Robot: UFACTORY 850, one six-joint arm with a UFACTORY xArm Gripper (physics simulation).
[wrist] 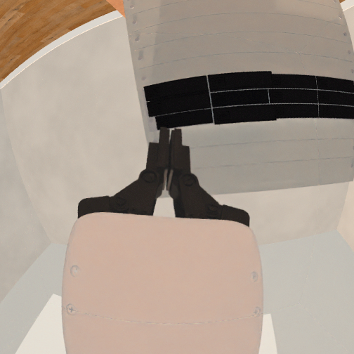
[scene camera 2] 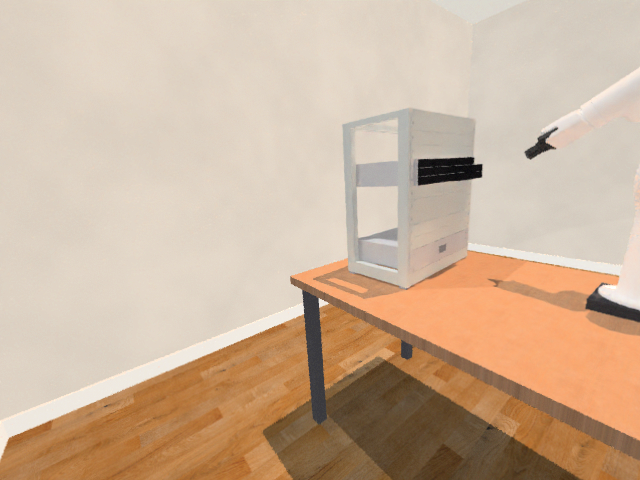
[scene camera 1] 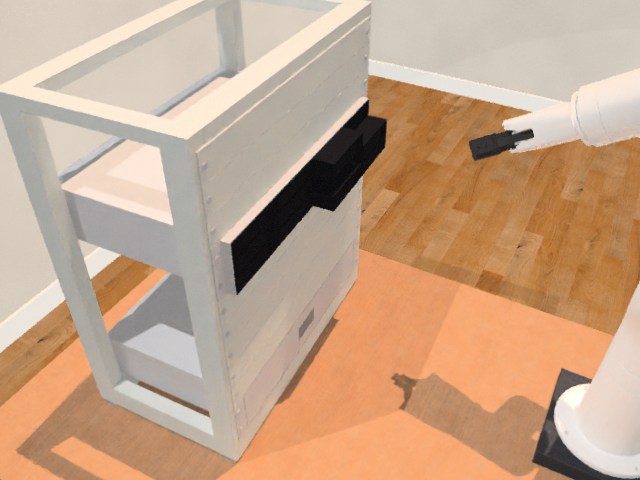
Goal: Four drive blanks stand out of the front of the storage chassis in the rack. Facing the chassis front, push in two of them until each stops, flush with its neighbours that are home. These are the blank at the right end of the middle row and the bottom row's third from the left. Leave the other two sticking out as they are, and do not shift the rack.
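Observation:
The black chassis (scene camera 1: 268,232) (scene camera 2: 439,171) sits in the pale rack (scene camera 1: 181,206) (scene camera 2: 404,206). The wrist view shows it upside down and mirrored left to right. The middle row's right-end blank (scene camera 1: 379,133) (scene camera 2: 476,167) (wrist: 177,105) stands out, about level with the bottom row's right-end blank (scene camera 1: 374,152) (wrist: 175,89). The bottom row's third blank (scene camera 1: 333,201) (wrist: 237,81) and the top row's third blank (scene camera 1: 336,147) (wrist: 245,115) stick out too. My gripper (scene camera 1: 474,148) (scene camera 2: 528,153) (wrist: 168,140) is shut and empty, in front of the chassis's right end, apart from it.
The rack stands upright on the orange table (scene camera 1: 403,330) (scene camera 2: 516,330). Grey panels cover its front above and below the chassis, the lower one with a small grey rectangle (scene camera 1: 306,323) (scene camera 2: 442,248). The arm's base (scene camera 1: 594,428) (scene camera 2: 615,302) stands on the table facing the rack.

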